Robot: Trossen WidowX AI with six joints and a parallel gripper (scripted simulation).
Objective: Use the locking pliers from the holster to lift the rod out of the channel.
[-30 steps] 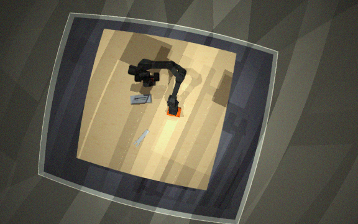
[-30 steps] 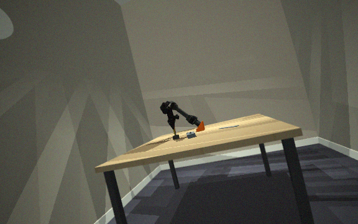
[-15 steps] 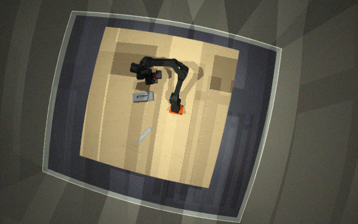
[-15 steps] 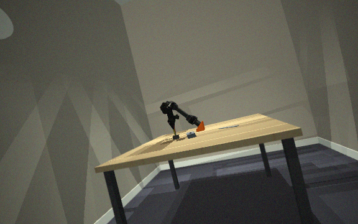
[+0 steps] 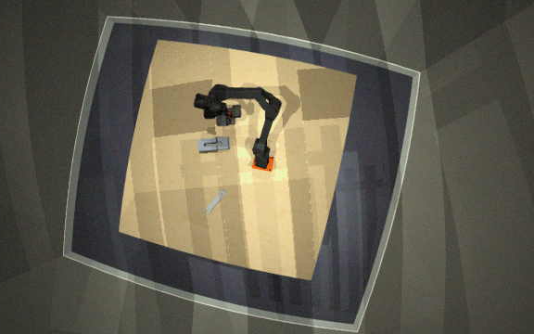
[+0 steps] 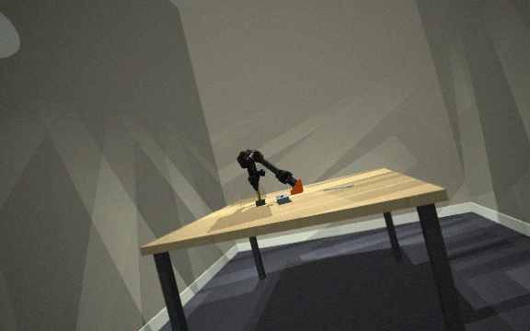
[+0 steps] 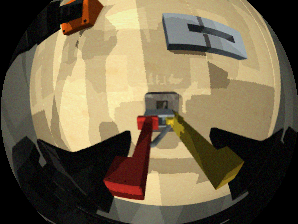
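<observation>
My gripper tip is 20 mm short of the yellow handle. The rest, counted from my gripper tip: dark holster (90 mm below, 10 mm behind); grey channel block (170 mm to the left, 80 mm below, 50 mm ahead); flat grey forked piece (520 mm to the left, 100 mm below, 40 mm behind).
</observation>
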